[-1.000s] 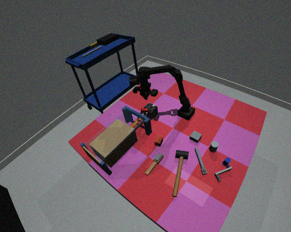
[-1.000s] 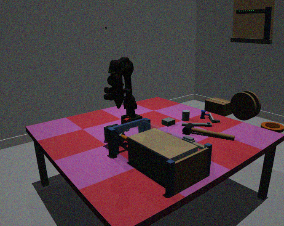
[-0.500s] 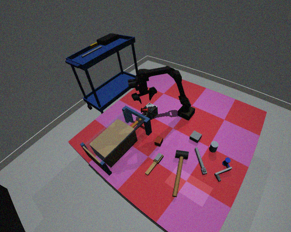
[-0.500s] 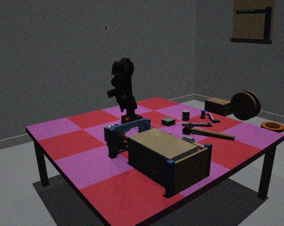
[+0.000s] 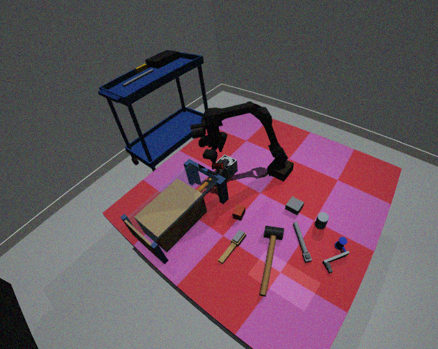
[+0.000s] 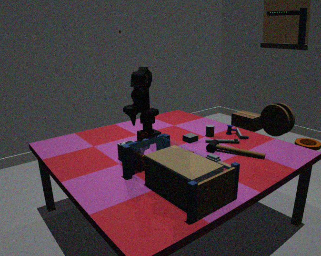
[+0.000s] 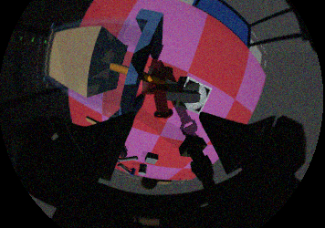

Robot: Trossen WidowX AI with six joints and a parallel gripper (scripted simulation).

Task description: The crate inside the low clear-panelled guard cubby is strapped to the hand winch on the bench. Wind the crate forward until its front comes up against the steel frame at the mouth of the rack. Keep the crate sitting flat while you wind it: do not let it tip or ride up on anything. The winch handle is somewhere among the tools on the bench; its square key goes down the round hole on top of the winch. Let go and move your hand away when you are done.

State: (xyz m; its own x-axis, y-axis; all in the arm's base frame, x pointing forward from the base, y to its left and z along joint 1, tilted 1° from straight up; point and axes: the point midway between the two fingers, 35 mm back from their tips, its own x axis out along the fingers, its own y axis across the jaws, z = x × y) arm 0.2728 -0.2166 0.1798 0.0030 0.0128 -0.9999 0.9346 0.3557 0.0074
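Right now the red knob is 70 mm below my gripper tip and 10 mm ahead of it. The rest, counted from my gripper tip: frame: 100 mm below, 70 mm ahead, 30 mm to the right; then red-knobbed winch handle: 100 mm below, 30 mm behind, 10 mm to the right; then grey winch: 170 mm below, 100 mm behind, 40 mm to the right.
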